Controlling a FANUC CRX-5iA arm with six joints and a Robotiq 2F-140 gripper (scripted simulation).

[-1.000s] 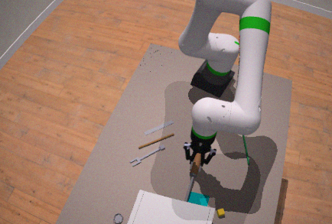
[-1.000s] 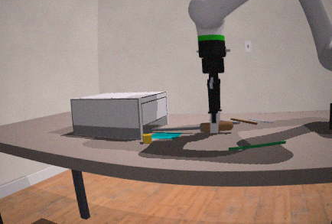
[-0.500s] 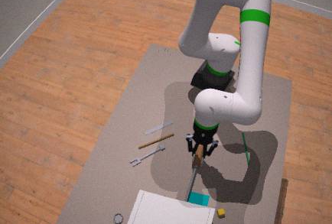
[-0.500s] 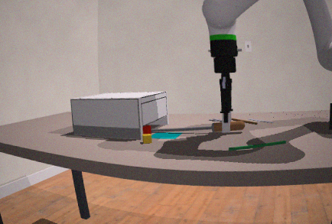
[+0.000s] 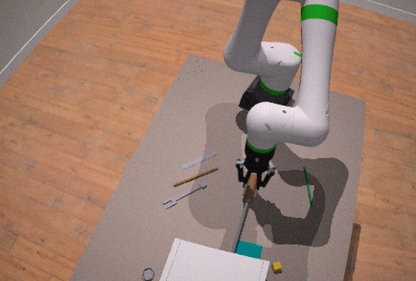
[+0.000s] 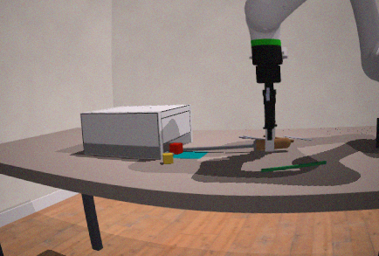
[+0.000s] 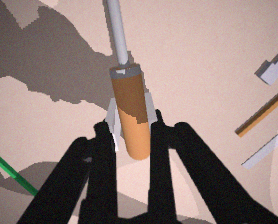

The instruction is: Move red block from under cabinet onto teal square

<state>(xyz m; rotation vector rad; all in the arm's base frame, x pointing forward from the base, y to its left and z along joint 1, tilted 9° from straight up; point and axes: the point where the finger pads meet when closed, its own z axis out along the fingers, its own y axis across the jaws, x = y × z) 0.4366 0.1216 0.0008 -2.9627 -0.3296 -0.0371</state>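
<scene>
My gripper is now 12 cm short of the long-handled tool, 7 cm to the right of it and 2 cm above it. Round my hand: wrench (19 cm to the right, 12 cm ahead, 3 cm below); thin green stick (18 cm to the left, 13 cm behind, 3 cm below); wooden stick (20 cm to the right, 3 cm below, 3 cm ahead).
</scene>
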